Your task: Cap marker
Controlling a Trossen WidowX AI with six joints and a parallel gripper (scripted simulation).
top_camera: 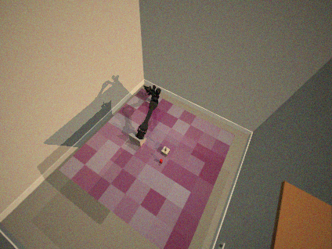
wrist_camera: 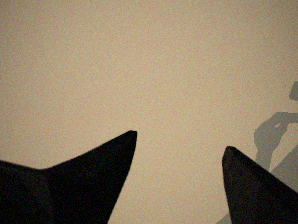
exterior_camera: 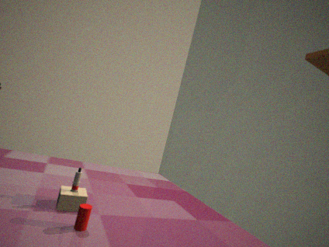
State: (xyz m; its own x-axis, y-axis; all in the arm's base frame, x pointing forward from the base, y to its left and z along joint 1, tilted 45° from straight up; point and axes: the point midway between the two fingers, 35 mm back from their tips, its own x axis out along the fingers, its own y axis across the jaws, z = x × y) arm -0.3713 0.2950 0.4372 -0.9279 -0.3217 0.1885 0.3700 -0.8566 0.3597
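My gripper tip is 730 mm short of the red cap, 550 mm to the left of it and 130 mm above it. Also, from my gripper tip: holder block 700 mm ahead, 430 mm to the right, 130 mm below.
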